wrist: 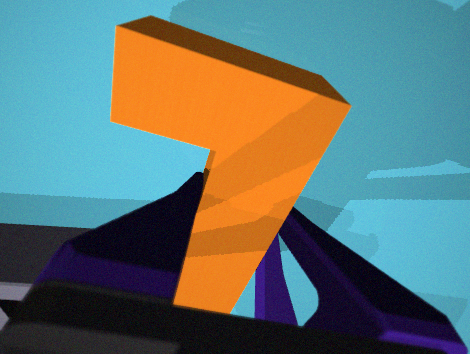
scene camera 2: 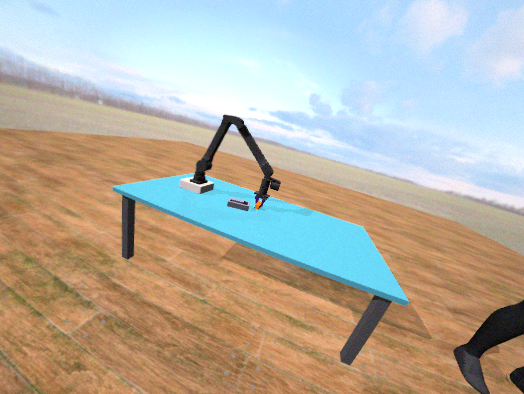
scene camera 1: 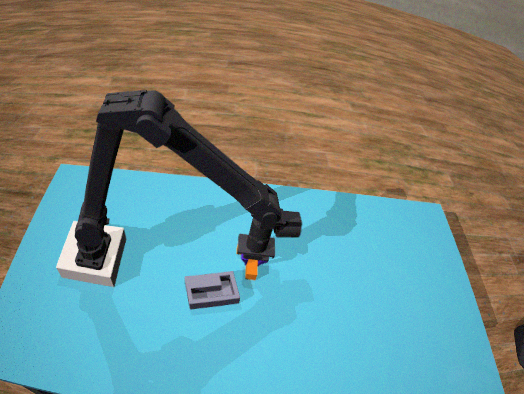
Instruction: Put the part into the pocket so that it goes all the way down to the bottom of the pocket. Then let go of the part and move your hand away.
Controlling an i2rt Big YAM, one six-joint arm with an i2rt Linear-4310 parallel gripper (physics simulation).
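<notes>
The orange L-shaped part is between the purple fingers of my gripper. The gripper is shut on its long leg; the short leg points left in the wrist view. The part is at or very near table height; a gap beneath it cannot be told. The grey block with the L-shaped pocket lies left of the part in both scene views, apart from it. Its pocket holds no part. In the wrist view the gripper body hides most of the block.
The arm's white base stands on the left of the blue table. A person's dark leg shows beyond the table at the right. Arm shadows fall across the table.
</notes>
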